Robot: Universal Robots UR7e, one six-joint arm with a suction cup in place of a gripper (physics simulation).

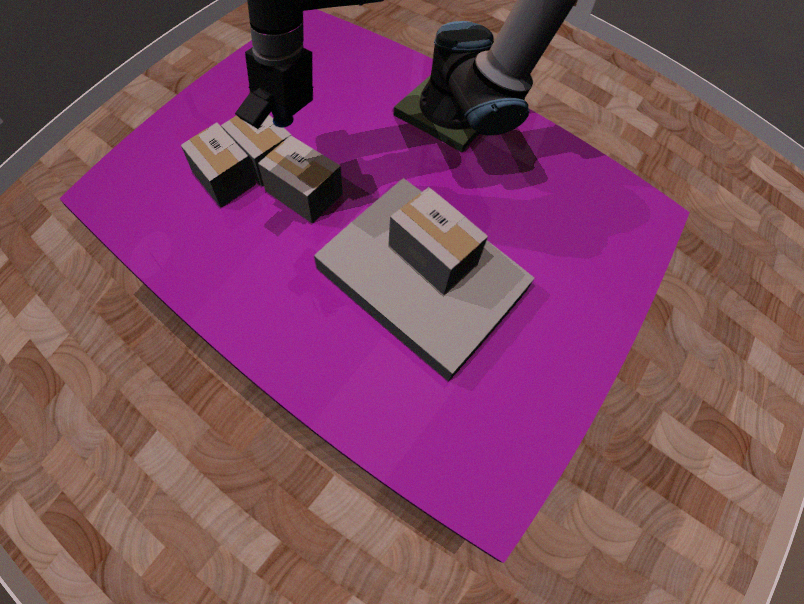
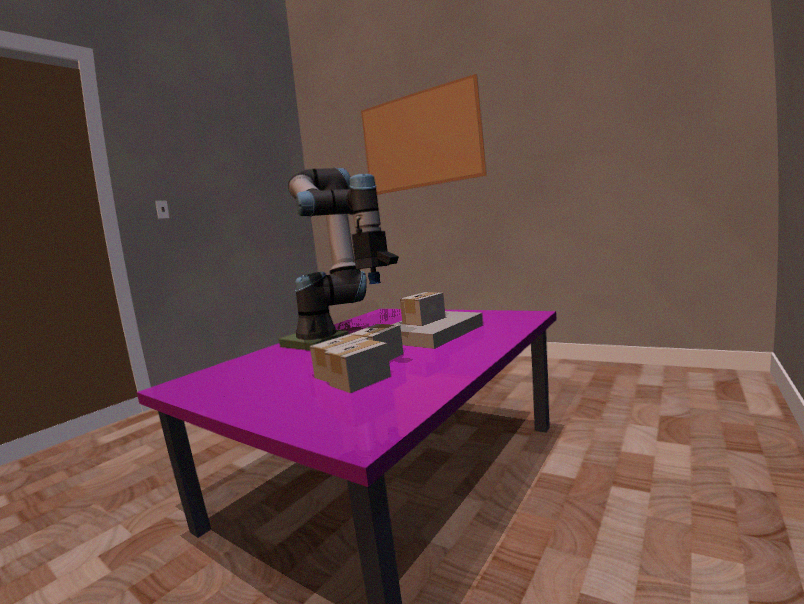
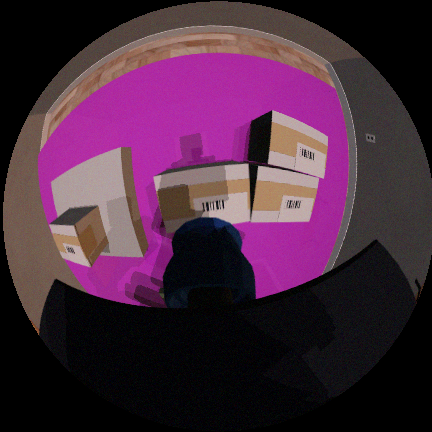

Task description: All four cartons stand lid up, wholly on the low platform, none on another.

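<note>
One carton stands lid up on the low grey platform. Three more cartons stand lid up in a tight cluster on the magenta table top, left of the platform: a left one, a back one and a right one. My suction cup hangs in the air above this cluster, over the near edge of the right carton, touching nothing and holding nothing.
The robot's base stands on a green plate at the back of the magenta table, behind the platform. The table's edges drop to a wooden floor.
</note>
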